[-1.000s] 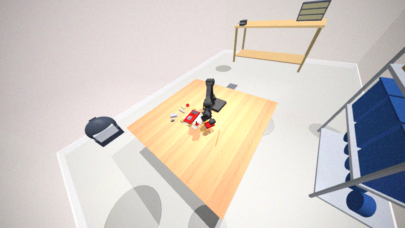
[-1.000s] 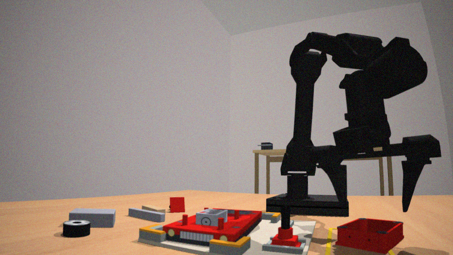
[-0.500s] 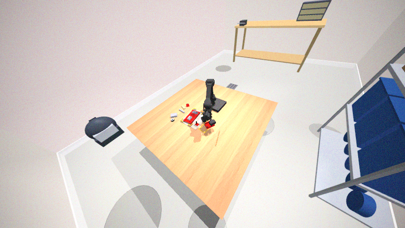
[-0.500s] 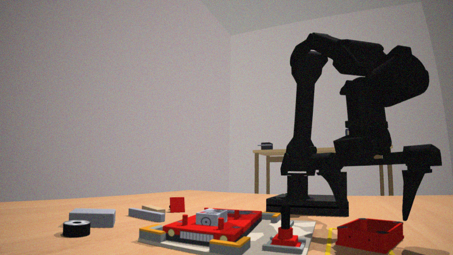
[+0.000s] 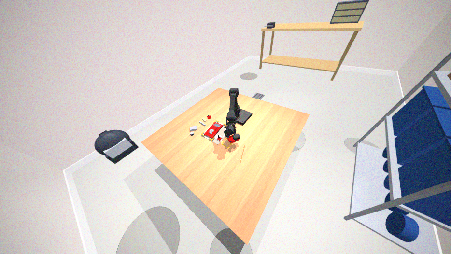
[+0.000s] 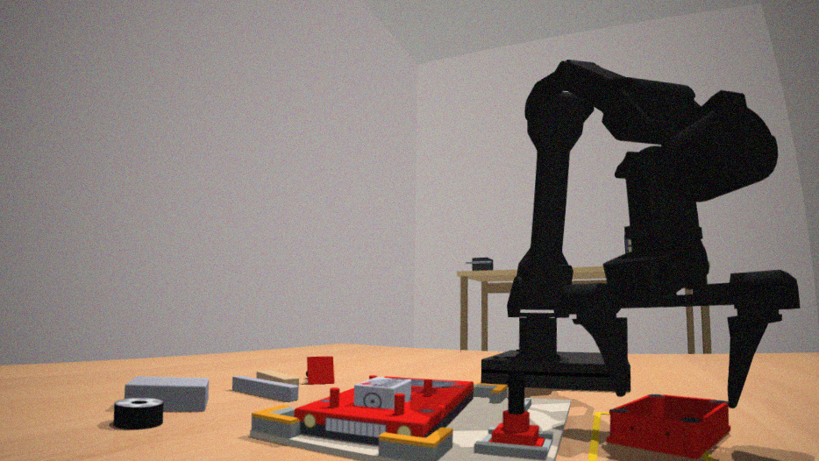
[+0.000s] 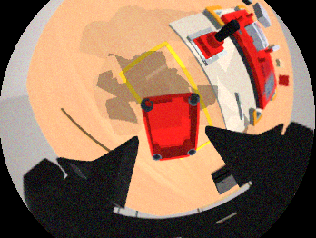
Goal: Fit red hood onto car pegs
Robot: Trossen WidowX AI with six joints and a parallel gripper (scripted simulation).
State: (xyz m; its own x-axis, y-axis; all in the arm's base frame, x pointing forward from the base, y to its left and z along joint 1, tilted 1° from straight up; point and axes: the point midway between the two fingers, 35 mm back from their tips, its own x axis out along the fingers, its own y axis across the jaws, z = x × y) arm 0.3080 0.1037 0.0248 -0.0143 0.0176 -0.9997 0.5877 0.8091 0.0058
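My gripper tip is 20 mm above the red hood. From my gripper tip the other things lie so: grey engine block (240 mm to the right, 20 mm ahead); then black wheel (430 mm to the right, 100 mm ahead, 20 mm below).
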